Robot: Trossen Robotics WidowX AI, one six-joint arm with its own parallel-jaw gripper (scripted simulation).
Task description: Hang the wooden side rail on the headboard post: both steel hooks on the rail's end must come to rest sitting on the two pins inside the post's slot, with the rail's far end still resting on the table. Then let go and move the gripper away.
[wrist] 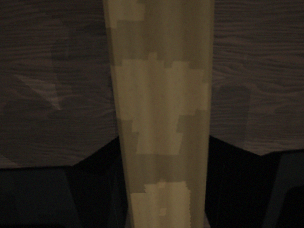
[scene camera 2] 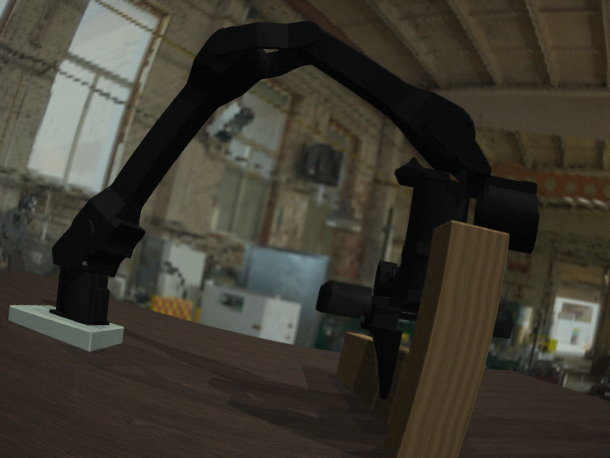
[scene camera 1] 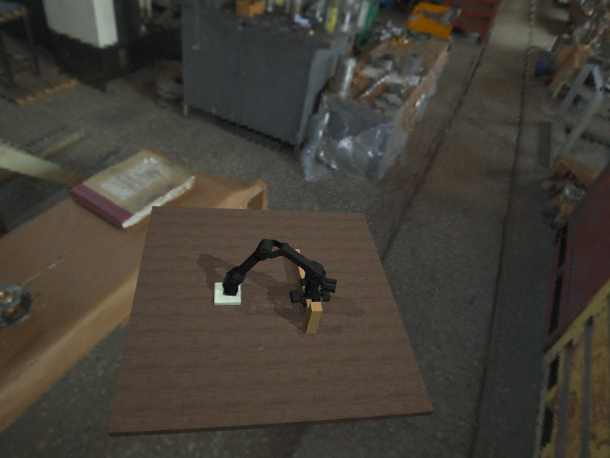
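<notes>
Scene camera 2: my gripper (scene camera 2: 398, 400), wooden headboard post (scene camera 2: 459, 304). Wrist view: wooden side rail (wrist: 161, 65), my gripper (wrist: 158, 134).
</notes>
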